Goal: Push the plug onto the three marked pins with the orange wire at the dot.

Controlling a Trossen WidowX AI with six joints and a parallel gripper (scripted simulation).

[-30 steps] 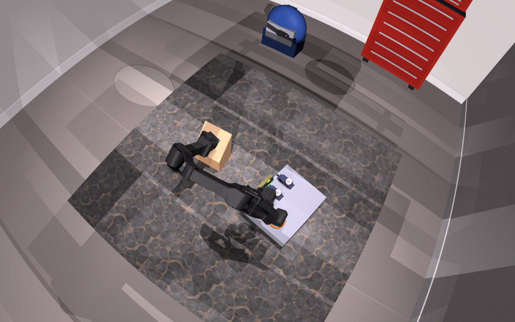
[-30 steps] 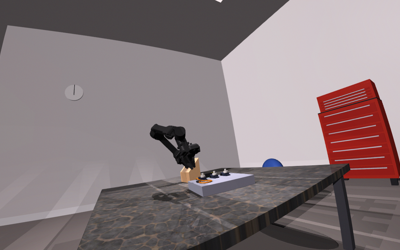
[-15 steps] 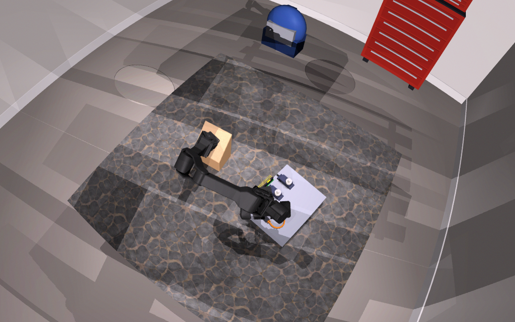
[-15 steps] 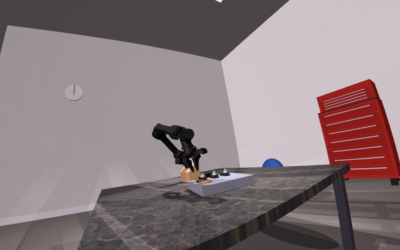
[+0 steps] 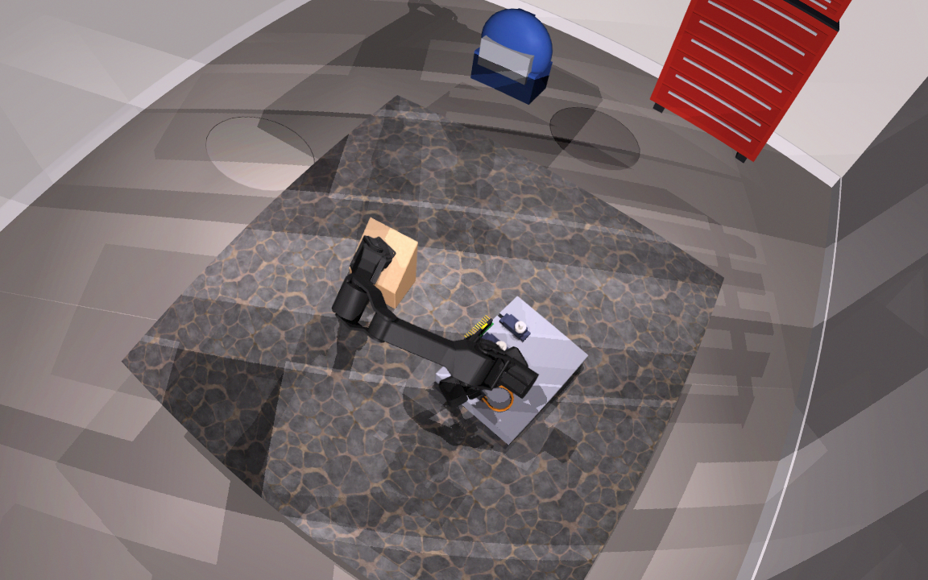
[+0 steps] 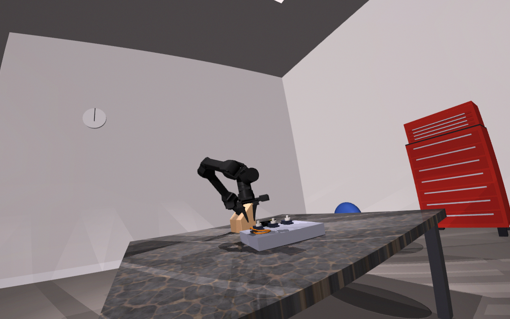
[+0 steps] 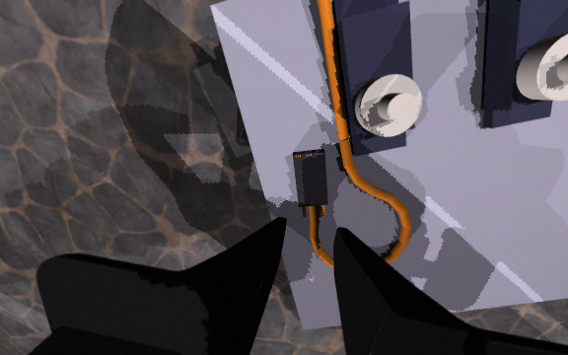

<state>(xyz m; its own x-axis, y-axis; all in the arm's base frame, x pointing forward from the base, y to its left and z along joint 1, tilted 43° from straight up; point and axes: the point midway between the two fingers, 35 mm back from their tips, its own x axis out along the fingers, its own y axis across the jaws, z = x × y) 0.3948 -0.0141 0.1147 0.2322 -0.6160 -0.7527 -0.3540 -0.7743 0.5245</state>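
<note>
My gripper tip is now 100 mm past the yellow band, 140 mm to the right of it and 20 mm above it. The rest, counted from my gripper tip: grey holder 50 mm ahead, 120 mm to the left, 70 mm below.
</note>
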